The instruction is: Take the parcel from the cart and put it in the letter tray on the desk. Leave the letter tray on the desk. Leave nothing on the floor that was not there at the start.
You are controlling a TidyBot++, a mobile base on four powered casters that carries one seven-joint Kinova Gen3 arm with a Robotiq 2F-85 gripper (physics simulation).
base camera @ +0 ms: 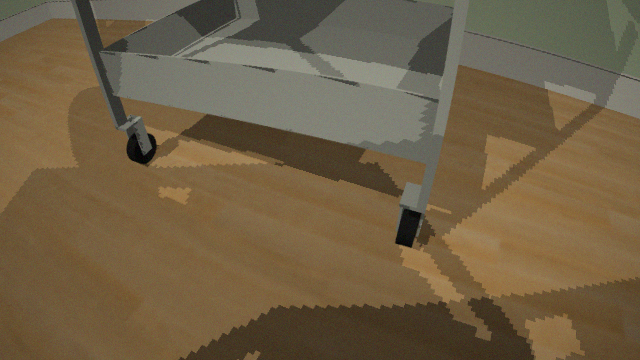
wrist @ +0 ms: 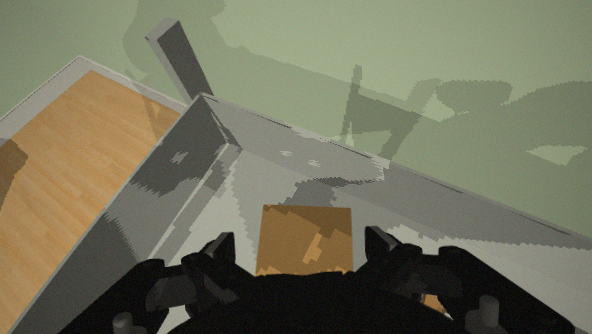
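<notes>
On the wrist view you'd see the gripper point(wrist: 300, 243), a brown cardboard parcel point(wrist: 301, 240), and a grey cart point(wrist: 211, 172) as well. The base camera view has the cart point(base camera: 385, 83) too, but the parcel is out of frame in the base camera view.
</notes>
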